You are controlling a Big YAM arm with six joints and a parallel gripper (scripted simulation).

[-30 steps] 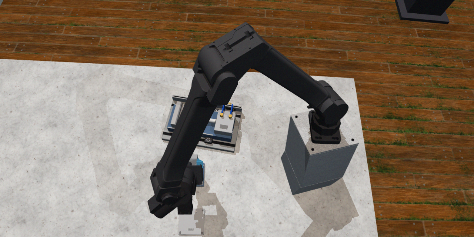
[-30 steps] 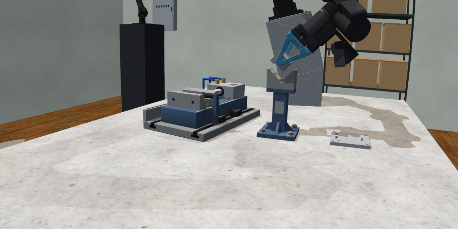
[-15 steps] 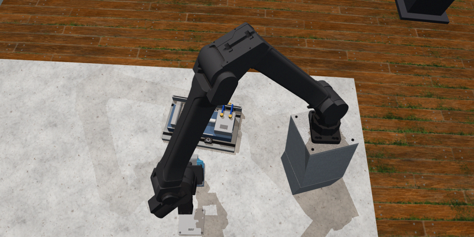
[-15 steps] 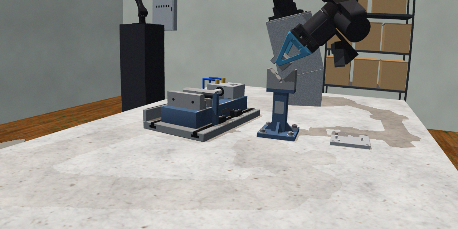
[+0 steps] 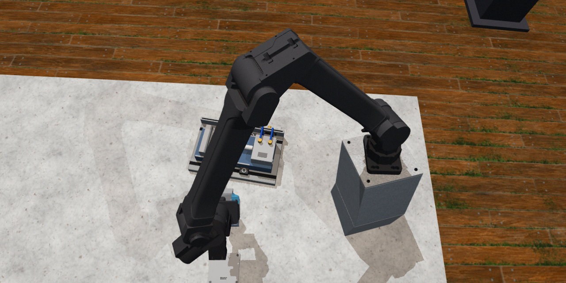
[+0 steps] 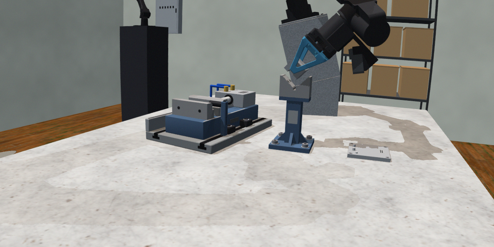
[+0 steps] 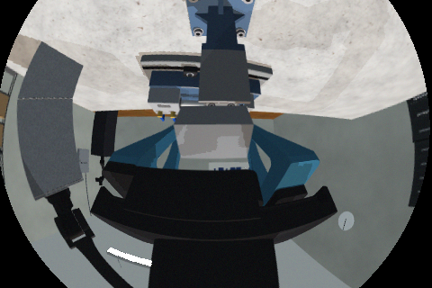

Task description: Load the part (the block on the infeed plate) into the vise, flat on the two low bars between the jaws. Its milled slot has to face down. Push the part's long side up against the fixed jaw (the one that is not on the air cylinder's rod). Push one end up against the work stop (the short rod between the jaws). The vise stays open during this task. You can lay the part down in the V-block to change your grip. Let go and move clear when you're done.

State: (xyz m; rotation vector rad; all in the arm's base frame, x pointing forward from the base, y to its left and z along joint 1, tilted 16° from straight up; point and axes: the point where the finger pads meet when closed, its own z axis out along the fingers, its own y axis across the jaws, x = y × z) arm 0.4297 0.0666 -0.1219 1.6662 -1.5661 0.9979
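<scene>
Right now my hand is 10 mm above the grey part. The rest, counted from my hand: V-block post 120 mm below, 10 mm ahead; then work stop 170 mm to the right, 90 mm below, 70 mm ahead; then blue work-stop post 140 mm to the right, 120 mm below, 70 mm ahead.
</scene>
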